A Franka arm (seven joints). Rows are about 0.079 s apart.
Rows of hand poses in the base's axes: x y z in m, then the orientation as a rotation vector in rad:
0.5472 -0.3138 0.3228 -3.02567 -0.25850 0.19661
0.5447 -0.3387 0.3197 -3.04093 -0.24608 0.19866
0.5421 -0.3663 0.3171 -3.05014 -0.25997 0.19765
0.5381 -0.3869 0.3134 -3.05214 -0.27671 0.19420
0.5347 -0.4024 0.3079 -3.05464 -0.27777 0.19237
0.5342 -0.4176 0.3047 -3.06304 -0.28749 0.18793
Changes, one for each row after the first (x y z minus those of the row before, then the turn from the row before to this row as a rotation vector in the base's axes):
-0.0025 -0.0249 -0.0031 -0.01487 -0.00009 -0.00795
-0.0026 -0.0276 -0.0026 -0.00952 -0.00223 0.00913
-0.0040 -0.0206 -0.0037 -0.00229 -0.00299 0.01084
-0.0034 -0.0155 -0.0055 -0.00230 -0.00153 0.00065
-0.0005 -0.0152 -0.0032 -0.00825 -0.00421 0.00622

